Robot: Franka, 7 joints.
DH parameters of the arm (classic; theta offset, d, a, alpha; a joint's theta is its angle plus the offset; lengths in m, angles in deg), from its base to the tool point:
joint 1: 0 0.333 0 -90
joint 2: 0 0 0 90
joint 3: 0 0.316 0.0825 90
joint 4: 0 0 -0.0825 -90
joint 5: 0 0.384 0 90
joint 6: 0 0 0.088 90
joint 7: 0 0.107 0 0
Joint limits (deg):
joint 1: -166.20..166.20
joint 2: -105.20..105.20
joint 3: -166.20..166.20
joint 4: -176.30..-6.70
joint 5: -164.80..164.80
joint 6: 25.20..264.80
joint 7: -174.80..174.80
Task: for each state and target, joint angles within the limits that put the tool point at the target. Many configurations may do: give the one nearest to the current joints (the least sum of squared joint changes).
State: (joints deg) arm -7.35 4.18 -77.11 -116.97 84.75 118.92 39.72
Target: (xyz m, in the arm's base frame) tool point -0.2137 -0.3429 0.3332
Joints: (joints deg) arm -8.72 34.81 -119.03 -150.40 75.00 111.12 39.72
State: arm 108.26 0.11 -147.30 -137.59 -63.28 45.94 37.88
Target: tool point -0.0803 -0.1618 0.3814
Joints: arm 85.90 20.83 -166.20 -169.68 -55.83 30.87 37.88
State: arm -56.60 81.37 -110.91 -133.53 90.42 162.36 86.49
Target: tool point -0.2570 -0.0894 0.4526
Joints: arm -32.19 89.09 -103.00 -170.63 98.89 171.97 86.49
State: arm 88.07 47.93 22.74 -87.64 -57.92 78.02 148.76
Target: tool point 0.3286 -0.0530 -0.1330
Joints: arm 45.31 90.87 -19.48 -107.55 -59.85 83.08 148.76
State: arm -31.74 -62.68 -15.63 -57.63 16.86 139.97 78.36
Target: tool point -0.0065 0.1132 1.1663
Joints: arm -40.54 -33.69 12.09 -47.63 15.82 145.33 78.36
